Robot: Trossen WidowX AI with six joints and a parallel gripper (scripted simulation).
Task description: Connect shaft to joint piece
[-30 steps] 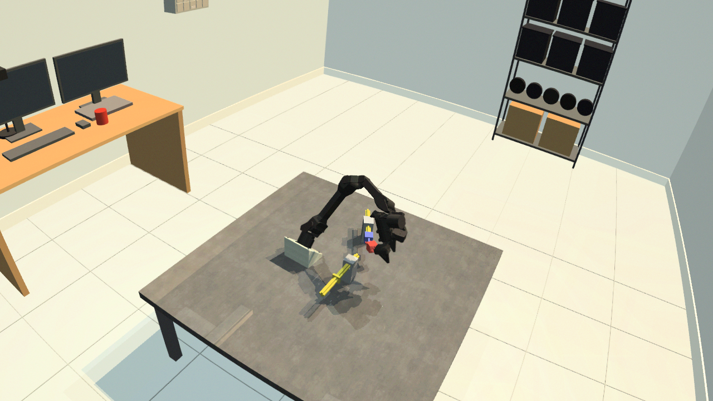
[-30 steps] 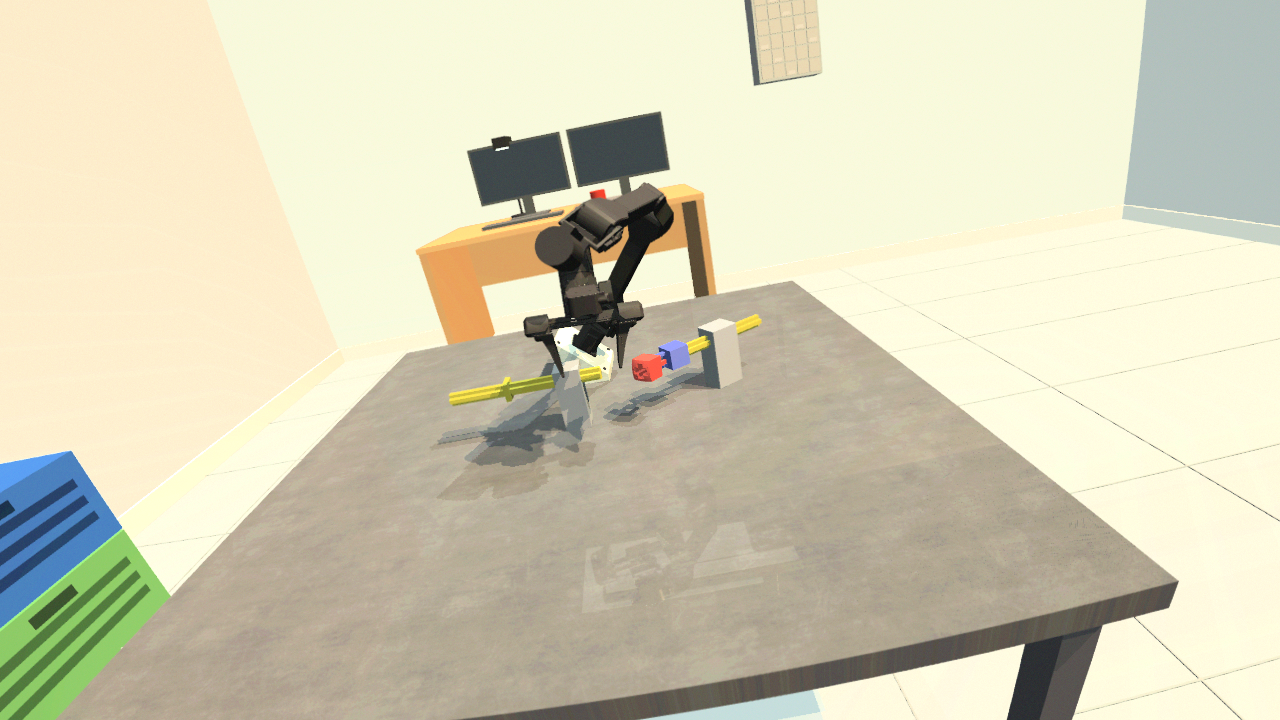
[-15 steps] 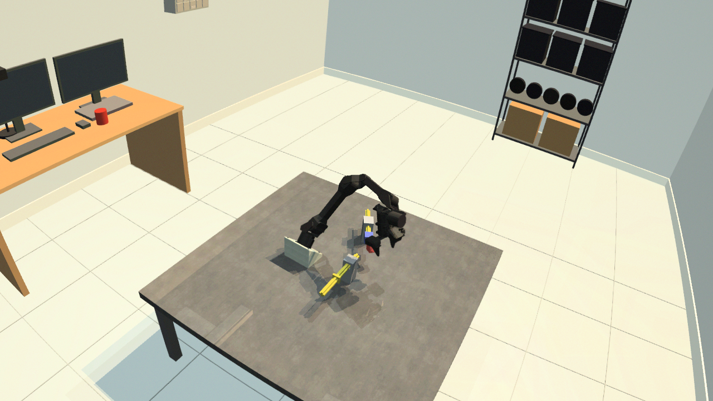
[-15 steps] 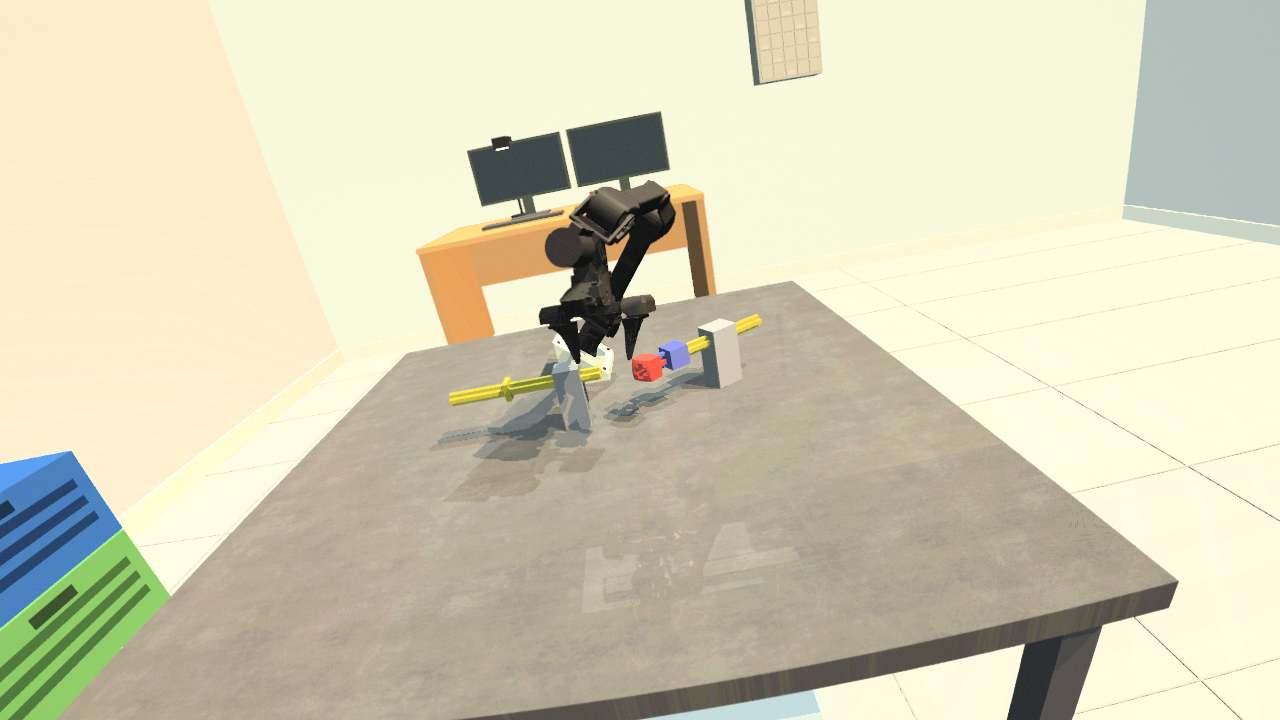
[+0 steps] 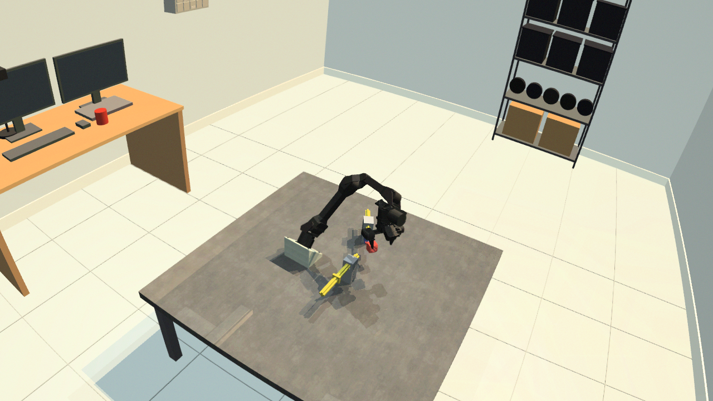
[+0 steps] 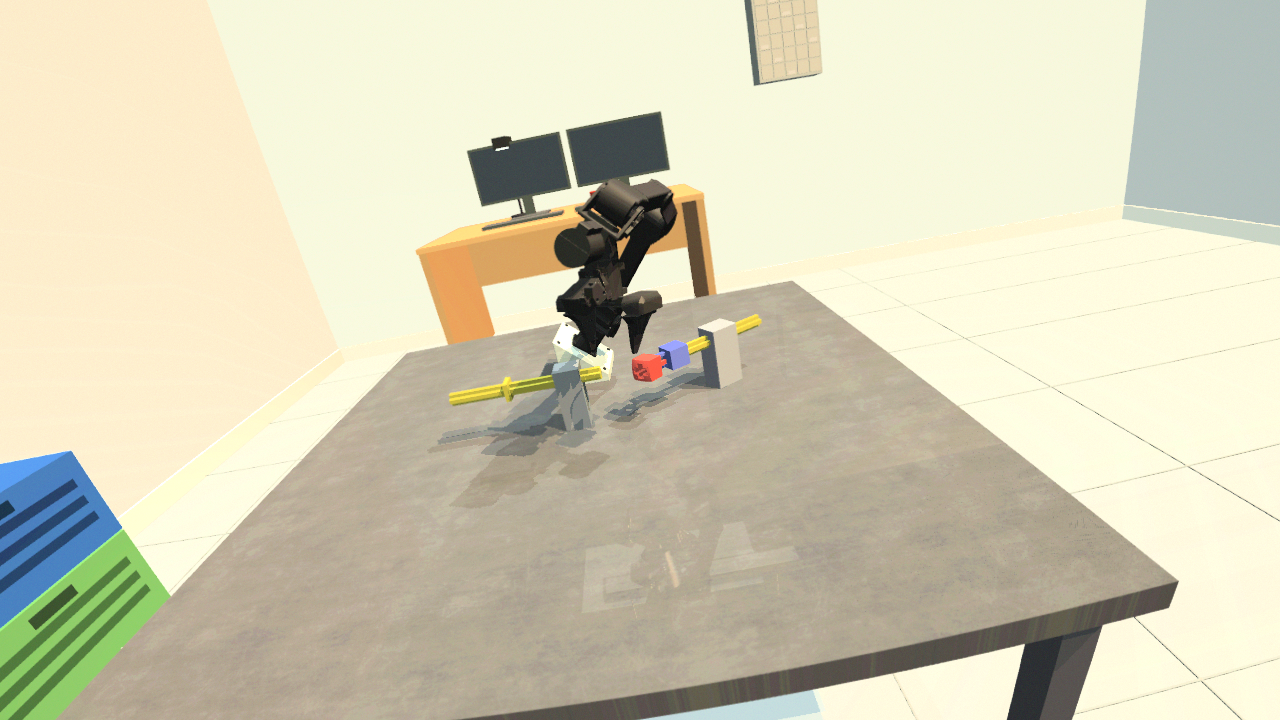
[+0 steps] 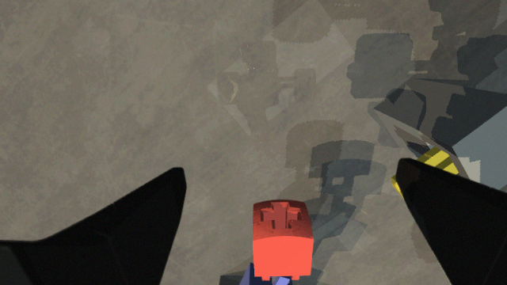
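My gripper tip is now 7 cm past the red square joint piece, 5 cm to the right of it and 7 cm above it.
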